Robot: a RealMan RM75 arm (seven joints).
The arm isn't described. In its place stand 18 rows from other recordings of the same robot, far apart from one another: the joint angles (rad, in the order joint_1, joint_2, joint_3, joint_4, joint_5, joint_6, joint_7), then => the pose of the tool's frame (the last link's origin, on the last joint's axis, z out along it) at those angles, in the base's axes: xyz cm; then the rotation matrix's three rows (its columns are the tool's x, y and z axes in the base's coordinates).
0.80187 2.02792 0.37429 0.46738 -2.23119 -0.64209 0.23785 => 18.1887, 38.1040, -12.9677; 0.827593, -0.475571, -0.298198; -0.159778, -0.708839, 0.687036; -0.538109, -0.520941, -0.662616
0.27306 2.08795 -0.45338 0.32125 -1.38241 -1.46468 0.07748 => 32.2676, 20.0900, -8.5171; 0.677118, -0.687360, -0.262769; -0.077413, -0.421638, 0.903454; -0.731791, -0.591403, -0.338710
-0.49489 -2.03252 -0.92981 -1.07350 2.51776 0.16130 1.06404 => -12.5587, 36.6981, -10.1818; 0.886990, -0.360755, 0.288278; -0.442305, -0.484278, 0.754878; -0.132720, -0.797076, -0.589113
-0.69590 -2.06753 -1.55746 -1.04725 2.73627 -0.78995 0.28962 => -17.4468, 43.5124, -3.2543; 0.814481, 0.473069, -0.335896; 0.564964, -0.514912, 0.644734; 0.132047, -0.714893, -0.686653
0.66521 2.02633 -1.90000 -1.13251 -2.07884 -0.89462 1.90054 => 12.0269, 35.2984, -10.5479; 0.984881, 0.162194, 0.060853; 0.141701, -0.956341, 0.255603; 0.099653, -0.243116, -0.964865
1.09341 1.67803 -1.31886 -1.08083 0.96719 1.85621 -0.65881 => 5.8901, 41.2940, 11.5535; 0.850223, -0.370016, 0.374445; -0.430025, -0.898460, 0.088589; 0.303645, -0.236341, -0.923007
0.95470 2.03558 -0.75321 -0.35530 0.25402 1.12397 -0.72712 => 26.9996, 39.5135, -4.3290; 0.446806, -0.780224, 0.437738; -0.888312, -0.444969, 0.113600; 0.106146, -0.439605, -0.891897
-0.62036 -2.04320 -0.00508 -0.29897 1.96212 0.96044 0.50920 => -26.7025, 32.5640, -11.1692; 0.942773, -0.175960, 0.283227; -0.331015, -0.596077, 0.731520; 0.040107, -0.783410, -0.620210
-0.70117 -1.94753 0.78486 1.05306 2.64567 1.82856 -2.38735 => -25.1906, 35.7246, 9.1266; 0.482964, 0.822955, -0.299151; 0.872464, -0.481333, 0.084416; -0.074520, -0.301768, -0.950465
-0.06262 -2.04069 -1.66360 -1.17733 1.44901 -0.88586 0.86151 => -26.3158, 30.9398, 0.3115; 0.192433, 0.955280, 0.224522; 0.675113, -0.294924, 0.676197; 0.712174, 0.021455, -0.701675
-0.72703 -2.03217 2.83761 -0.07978 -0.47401 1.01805 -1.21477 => -29.3279, 36.6764, -6.2503; 0.578283, 0.794513, 0.185305; 0.560880, -0.552117, 0.616912; 0.592454, -0.252816, -0.764906
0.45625 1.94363 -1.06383 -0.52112 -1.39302 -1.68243 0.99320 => 24.6900, 31.2762, 2.9481; 0.726825, -0.172856, -0.664715; 0.044972, -0.953757, 0.297194; -0.685349, -0.245902, -0.685441
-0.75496 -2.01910 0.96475 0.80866 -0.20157 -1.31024 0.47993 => -29.4178, 39.4070, 3.5651; 0.347434, 0.703780, -0.619663; 0.937283, -0.280465, 0.206981; -0.028125, -0.652712, -0.757084
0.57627 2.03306 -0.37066 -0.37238 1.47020 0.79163 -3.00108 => 36.2560, 39.3696, 4.8801; 0.994819, 0.057423, 0.083889; -0.055884, -0.380426, 0.923121; 0.084922, -0.923027, -0.375246
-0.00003 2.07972 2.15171 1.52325 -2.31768 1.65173 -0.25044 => 32.5691, 21.9548, 7.9563; -0.095444, -0.961098, 0.259194; -0.935366, 0.175673, 0.306969; -0.340561, -0.213143, -0.915745
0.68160 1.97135 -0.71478 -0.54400 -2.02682 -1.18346 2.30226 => 26.9894, 40.8480, 2.8591; 0.160078, -0.975603, -0.150248; -0.801513, -0.217308, 0.557095; -0.576153, 0.031247, -0.816744
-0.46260 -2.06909 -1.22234 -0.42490 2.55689 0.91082 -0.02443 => -28.1387, 38.4203, -0.4004; 0.709605, 0.688910, 0.147863; -0.082799, -0.126870, 0.988458; 0.699718, -0.713657, -0.032987
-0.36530 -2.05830 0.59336 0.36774 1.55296 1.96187 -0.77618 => -26.7454, 25.5152, 2.9897; 0.493397, 0.295321, 0.818135; -0.194611, -0.879270, 0.434754; 0.847754, -0.373724, -0.376356
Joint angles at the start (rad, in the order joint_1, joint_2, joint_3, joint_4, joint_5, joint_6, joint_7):
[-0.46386, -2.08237, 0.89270, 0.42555, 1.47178, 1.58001, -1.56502]
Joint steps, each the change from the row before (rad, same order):
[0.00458, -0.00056, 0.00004, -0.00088, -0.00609, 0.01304, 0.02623]
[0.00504, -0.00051, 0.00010, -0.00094, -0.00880, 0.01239, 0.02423]
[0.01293, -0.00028, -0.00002, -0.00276, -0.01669, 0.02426, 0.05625]
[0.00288, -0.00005, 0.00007, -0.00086, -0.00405, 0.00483, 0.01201]
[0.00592, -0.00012, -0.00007, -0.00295, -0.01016, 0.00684, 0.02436]
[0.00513, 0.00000, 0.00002, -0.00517, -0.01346, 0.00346, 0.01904]
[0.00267, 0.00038, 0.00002, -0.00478, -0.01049, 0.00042, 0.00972]
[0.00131, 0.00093, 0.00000, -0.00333, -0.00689, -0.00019, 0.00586]
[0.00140, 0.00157, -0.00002, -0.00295, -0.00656, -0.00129, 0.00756]
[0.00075, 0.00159, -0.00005, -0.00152, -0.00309, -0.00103, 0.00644]
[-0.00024, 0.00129, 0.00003, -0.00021, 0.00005, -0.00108, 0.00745]
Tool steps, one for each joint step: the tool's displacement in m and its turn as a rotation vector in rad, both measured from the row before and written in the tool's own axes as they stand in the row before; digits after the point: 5 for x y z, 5 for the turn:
[-0.00053, 0.00180, -0.00129, -0.00968, 0.00749, 0.02231]
[-0.00020, 0.00170, -0.00145, -0.00832, 0.01049, 0.02020]
[-0.00102, 0.00319, -0.00410, -0.01229, 0.02127, 0.04664]
[-0.00018, 0.00065, -0.00092, -0.00194, 0.00506, 0.00974]
[-0.00036, 0.00087, -0.00195, -0.00017, 0.01214, 0.01875]
[-0.00016, 0.00032, -0.00182, 0.00375, 0.01475, 0.01210]
[0.00007, -0.00016, -0.00115, 0.00463, 0.01075, 0.00463]
[0.00027, -0.00030, -0.00083, 0.00361, 0.00660, 0.00307]
[0.00042, -0.00057, -0.00104, 0.00504, 0.00576, 0.00554]
[0.00037, -0.00048, -0.00078, 0.00337, 0.00227, 0.00594]
[0.00030, -0.00038, -0.00031, 0.00152, -0.00091, 0.00830]

